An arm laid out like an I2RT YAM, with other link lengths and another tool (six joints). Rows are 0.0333 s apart.
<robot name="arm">
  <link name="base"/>
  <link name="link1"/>
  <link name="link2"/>
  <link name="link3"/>
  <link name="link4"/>
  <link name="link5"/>
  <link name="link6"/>
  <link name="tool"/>
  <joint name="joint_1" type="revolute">
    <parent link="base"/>
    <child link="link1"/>
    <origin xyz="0 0 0.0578"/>
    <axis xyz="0 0 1"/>
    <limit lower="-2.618" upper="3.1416"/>
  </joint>
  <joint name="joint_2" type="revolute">
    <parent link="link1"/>
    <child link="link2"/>
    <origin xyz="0.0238 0.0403 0.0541" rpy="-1.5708 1.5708 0"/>
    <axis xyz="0 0 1"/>
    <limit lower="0" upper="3.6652"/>
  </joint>
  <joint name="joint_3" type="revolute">
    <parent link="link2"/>
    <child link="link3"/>
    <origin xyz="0 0.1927 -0.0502" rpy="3.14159 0 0"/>
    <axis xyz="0 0 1"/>
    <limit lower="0" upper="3.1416"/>
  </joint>
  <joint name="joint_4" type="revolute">
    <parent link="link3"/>
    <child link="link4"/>
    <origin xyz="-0.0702 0.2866 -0.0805" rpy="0 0 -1.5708"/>
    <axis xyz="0 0 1"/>
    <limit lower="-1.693" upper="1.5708"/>
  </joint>
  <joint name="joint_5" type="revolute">
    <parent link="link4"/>
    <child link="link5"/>
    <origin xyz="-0.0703 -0.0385 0.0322" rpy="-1.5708 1.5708 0"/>
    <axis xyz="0 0 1"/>
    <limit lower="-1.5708" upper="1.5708"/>
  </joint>
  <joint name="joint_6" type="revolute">
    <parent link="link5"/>
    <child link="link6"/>
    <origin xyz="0 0.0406 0.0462" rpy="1.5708 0 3.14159"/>
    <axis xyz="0 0 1"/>
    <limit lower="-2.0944" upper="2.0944"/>
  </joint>
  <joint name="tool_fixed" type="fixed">
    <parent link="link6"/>
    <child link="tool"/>
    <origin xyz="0.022 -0.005 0.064" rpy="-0.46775 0 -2.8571"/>
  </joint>
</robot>
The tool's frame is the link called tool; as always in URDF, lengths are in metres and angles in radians.
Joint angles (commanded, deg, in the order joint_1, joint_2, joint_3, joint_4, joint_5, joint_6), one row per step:
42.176, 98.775, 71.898, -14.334, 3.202, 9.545
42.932, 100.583, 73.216, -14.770, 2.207, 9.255
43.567, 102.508, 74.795, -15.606, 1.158, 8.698
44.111, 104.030, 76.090, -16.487, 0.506, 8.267
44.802, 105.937, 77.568, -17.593, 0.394, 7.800
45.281, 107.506, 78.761, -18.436, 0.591, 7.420
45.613, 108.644, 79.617, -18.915, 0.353, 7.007
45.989, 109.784, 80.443, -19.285, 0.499, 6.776
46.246, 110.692, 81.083, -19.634, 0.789, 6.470
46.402, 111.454, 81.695, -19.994, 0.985, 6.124
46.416, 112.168, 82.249, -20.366, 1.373, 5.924
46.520, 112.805, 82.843, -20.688, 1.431, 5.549
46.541, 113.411, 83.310, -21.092, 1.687, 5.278
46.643, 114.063, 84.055, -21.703, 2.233, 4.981
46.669, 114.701, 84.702, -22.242, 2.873, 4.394
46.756, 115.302, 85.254, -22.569, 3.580, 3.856
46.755, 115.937, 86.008, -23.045, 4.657, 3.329
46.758, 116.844, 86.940, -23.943, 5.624, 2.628
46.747, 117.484, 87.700, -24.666, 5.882, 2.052
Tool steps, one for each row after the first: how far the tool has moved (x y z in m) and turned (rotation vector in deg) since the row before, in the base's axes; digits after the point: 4 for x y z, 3 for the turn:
-0.0026, 0.0084, -0.0057, -0.308, 0.993, 1.692
-0.0022, 0.0078, -0.0057, -0.601, 1.080, 1.783
-0.0022, 0.0058, -0.0047, -0.670, 0.902, 1.313
-0.0026, 0.0058, -0.0069, -1.256, 0.923, 1.101
-0.0014, 0.0038, -0.0057, -1.151, 0.578, 0.620
-0.0012, 0.0034, -0.0041, -0.617, 0.463, 0.797
-0.0010, 0.0031, -0.0041, -0.675, 0.290, 0.451
-0.0005, 0.0019, -0.0034, -0.738, 0.128, 0.297
0.0000, 0.0014, -0.0025, -0.631, 0.086, 0.292
0.0009, 0.0001, -0.0025, -0.682, 0.061, -0.082
0.0002, 0.0014, -0.0016, -0.466, 0.052, 0.356
0.0005, 0.0001, -0.0023, -0.654, 0.110, 0.070
0.0006, 0.0005, -0.0011, -0.804, -0.082, -0.006
0.0011, -0.0001, -0.0014, -0.998, -0.248, 0.094
0.0009, 0.0002, -0.0014, -0.905, -0.368, 0.082
0.0021, -0.0005, -0.0004, -1.093, -0.586, -0.234
0.0016, -0.0007, -0.0022, -1.499, -0.228, -0.013
0.0008, 0.0002, -0.0012, -0.855, 0.056, 0.302

